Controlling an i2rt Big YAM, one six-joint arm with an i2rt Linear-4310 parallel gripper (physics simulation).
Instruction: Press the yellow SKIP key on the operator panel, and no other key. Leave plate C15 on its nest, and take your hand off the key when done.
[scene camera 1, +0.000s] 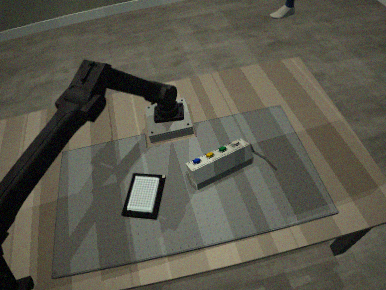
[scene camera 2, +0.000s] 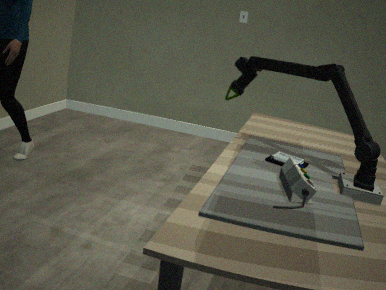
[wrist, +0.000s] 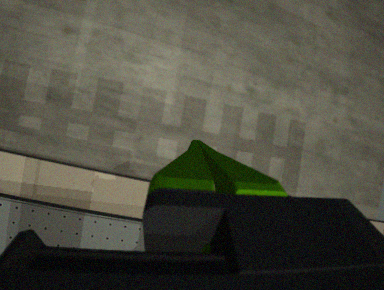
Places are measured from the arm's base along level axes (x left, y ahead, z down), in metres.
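Where they show: gripper, fingertip midpoint: (scene camera 2: 225, 99) (wrist: 195, 147); arm's base, link origin: (scene camera 1: 169, 114) (scene camera 2: 363, 184).
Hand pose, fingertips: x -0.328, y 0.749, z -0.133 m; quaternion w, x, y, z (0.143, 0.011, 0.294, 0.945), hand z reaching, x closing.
Each offset is from my fingertips to the top centre of the thing. "spot": to the spot under its first point. Level surfaces: height alone.
The yellow key {dx +0.474, dy -0.498, dz +0.087 m} (scene camera 1: 210, 155) (scene camera 2: 303, 171) is on top of the light grey operator panel {dx +0.505, dy -0.487, dz +0.078 m} (scene camera 1: 220, 166) (scene camera 2: 296, 181), between the blue key {dx +0.427, dy -0.478, dz +0.087 m} (scene camera 1: 196, 161) and the green key {dx +0.520, dy -0.517, dz +0.087 m} (scene camera 1: 222, 149); a whitish key {dx +0.566, dy -0.537, dz +0.087 m} (scene camera 1: 235, 144) is at the far end. The white plate {dx +0.237, dy -0.400, dz +0.135 m} (scene camera 1: 143, 193) (scene camera 2: 288, 158) lies flat on its black nest {spot: dx +0.187, dy -0.327, dz +0.151 m} (scene camera 1: 128, 215) (scene camera 2: 270, 160), beside the panel. My gripper (scene camera 2: 227, 98) (wrist: 195, 147) is shut, its green fingertips together and empty. It is high up, well away from the panel and the plate. The fingertips do not show in scene camera 1's view.
A perforated grey mat {dz +0.162 m} (scene camera 1: 210, 220) (scene camera 2: 240, 220) lies on the striped wooden table {dz +0.174 m} (scene camera 1: 320, 130) (scene camera 2: 200, 252). A cable (scene camera 1: 265, 160) (scene camera 2: 287, 207) runs from the panel's end. The arm's base plate (scene camera 1: 171, 131) (scene camera 2: 352, 192) is at the mat's edge. A person (scene camera 2: 15, 90) stands on the floor away from the table.
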